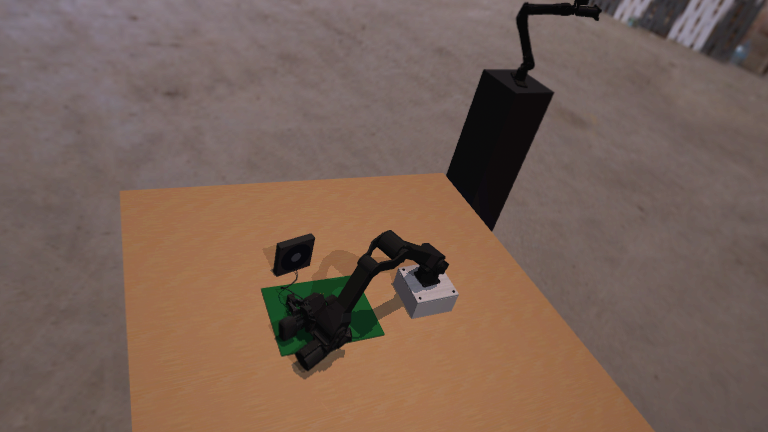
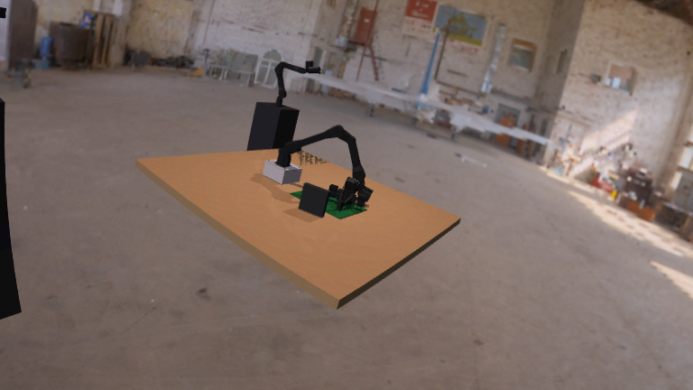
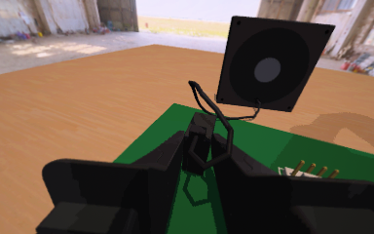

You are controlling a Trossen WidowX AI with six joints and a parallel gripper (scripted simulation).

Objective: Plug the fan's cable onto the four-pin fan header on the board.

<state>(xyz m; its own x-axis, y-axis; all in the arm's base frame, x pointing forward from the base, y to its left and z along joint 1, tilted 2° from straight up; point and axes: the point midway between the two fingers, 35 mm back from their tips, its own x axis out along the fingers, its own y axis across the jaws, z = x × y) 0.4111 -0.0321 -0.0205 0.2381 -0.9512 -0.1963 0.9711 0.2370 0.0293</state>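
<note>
Right now my gripper tip is 1 cm above the black plug. Round my gripper tip: black fan (6 cm behind, 15 cm to the right, 2 cm above); then green board (8 cm behind, 3 cm to the left, 5 cm below).
</note>
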